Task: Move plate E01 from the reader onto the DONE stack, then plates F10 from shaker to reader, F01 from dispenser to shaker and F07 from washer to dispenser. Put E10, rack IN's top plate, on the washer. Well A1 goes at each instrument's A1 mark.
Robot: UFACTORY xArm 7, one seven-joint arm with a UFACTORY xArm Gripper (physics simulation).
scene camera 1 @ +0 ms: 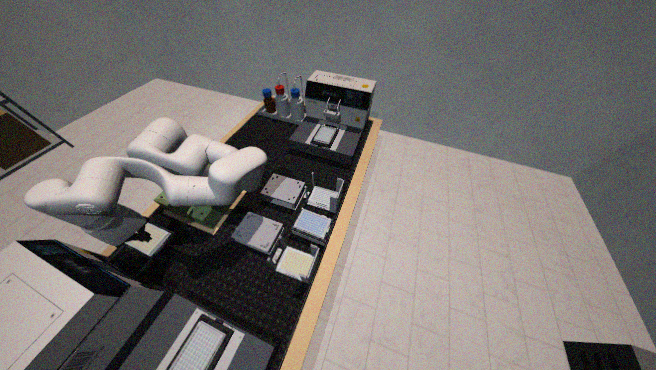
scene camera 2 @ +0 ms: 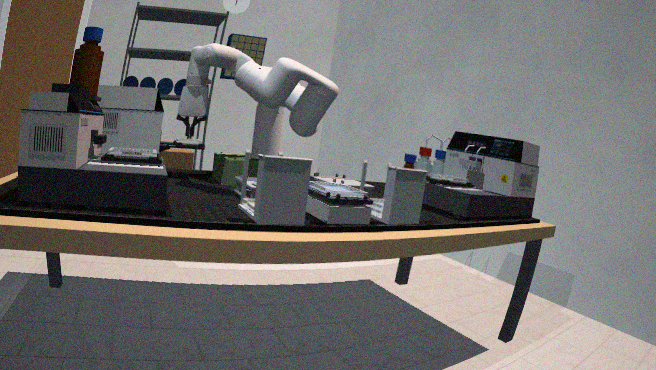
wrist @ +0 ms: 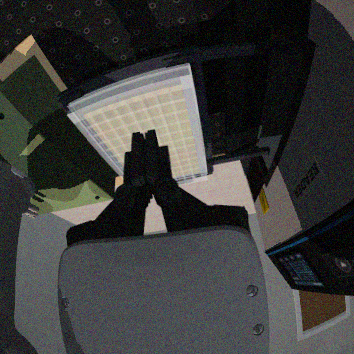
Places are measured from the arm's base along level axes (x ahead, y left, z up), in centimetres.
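Pixels of known places: gripper, between the fingertips: [scene camera 1: 147, 238] [scene camera 2: 189, 138] [wrist: 147, 143]; arm's base, origin of its link: [wrist: 4, 179].
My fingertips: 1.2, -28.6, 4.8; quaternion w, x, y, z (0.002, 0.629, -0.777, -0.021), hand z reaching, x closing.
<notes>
For each thing: its top centre in the pictures, then the offset to it from my fingertips, as dx, dy, dz. "pt": a spot on its surface instead.
- plate with pale yellow wells, centre of its top: [wrist: 152, 153] [scene camera 2: 188, 139] [scene camera 1: 145, 236] -1.6, +0.2, -0.3
- reader, a spot on its surface: [wrist: 320, 125] pt +2.0, -11.0, +3.4
- blue plate, centre of its top: [scene camera 2: 337, 186] [scene camera 1: 312, 222] +50.3, +25.1, -5.5
- yellow plate, centre of its top: [scene camera 1: 297, 262] +49.4, +10.1, -10.2
- nearer rack, a spot on its surface: [scene camera 2: 285, 190] pt +56.3, +9.9, -5.8
- brown bottle, a spot on its surface: [scene camera 2: 87, 67] pt +27.1, -36.9, +17.6
My gripper [scene camera 1: 145, 235] [scene camera 2: 190, 135] [wrist: 147, 143] is shut and empty. Its fingertips are over a plate with pale yellow wells [scene camera 1: 159, 240] [wrist: 165, 97], which lies on the tray beside the reader [wrist: 320, 125]; in the wrist view they hide part of the plate. Contact cannot be told. A blue plate [scene camera 1: 312, 223] [scene camera 2: 336, 189] sits on a low block between two upright-walled racks. Another yellow plate [scene camera 1: 296, 262] sits in the nearer rack [scene camera 2: 285, 190]. The other rack [scene camera 1: 325, 198] [scene camera 2: 406, 195] shows pale slats. A plate [scene camera 1: 326, 135] sits on the far instrument with bottles. Plate labels are unreadable.
An instrument at the near end carries a plate [scene camera 1: 200, 345] [scene camera 2: 132, 152]. Two grey square platforms [scene camera 1: 282, 190] [scene camera 1: 257, 231] stand mid-table. A green block [scene camera 1: 201, 212] [scene camera 2: 230, 167] is by the arm base. A brown bottle [scene camera 2: 87, 67] rises above the left instruments.
</notes>
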